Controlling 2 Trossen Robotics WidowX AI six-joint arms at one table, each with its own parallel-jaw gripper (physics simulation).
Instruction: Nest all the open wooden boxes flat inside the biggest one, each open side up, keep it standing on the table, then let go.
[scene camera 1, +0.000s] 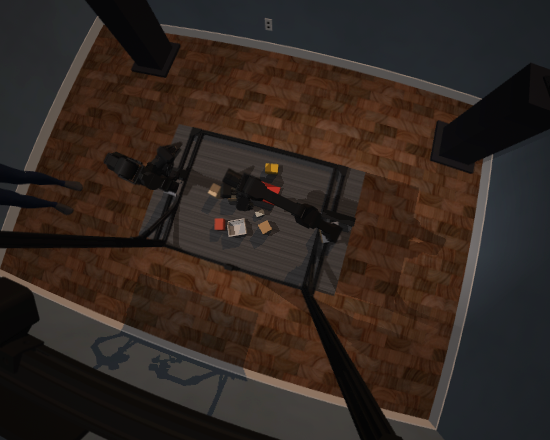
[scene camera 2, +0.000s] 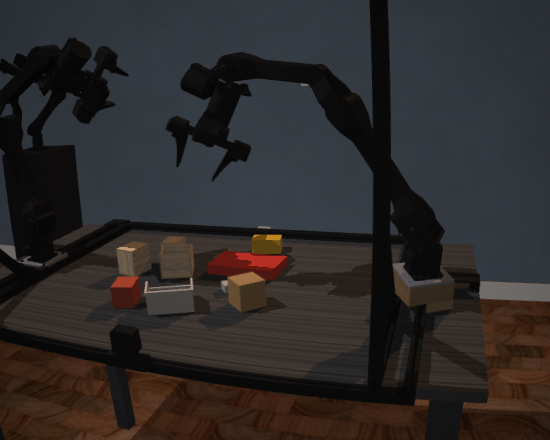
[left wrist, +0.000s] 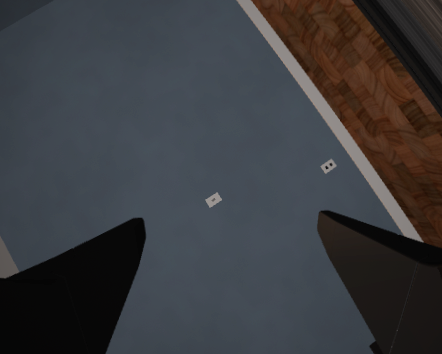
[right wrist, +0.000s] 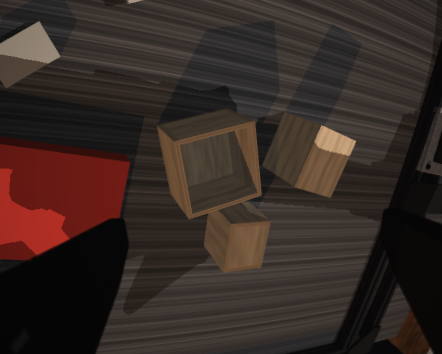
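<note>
The biggest wooden box (scene camera 2: 176, 262) (right wrist: 215, 170) stands on the table, open side up and empty. A smaller wooden box (right wrist: 245, 245) (scene camera 2: 173, 240) is close behind it in scene camera 2, a solid face up; I cannot tell which side is open. Another wooden box (scene camera 1: 214, 190) (scene camera 2: 133, 259) (right wrist: 310, 155) stands a little apart, tilted to the biggest one, no opening showing. My right gripper (scene camera 2: 195, 173) (right wrist: 254, 228) is open and empty, high above them; its arm largely hides them in scene camera 1. My left gripper (scene camera 2: 121, 90) (left wrist: 232, 223) is open and empty, raised past the table's left side.
A red slab (scene camera 1: 272, 190) (scene camera 2: 250, 264) (right wrist: 65, 200) lies beside the boxes, with a yellow block (scene camera 1: 271, 168) (scene camera 2: 266, 244) behind. Nearer scene camera 2 are a red block (scene camera 1: 219, 223) (scene camera 2: 125, 292), an open whitish box (scene camera 1: 236, 228) (scene camera 2: 170, 300), a tan block (scene camera 1: 265, 227) (scene camera 2: 247, 291) and a small white block (scene camera 1: 259, 213).
</note>
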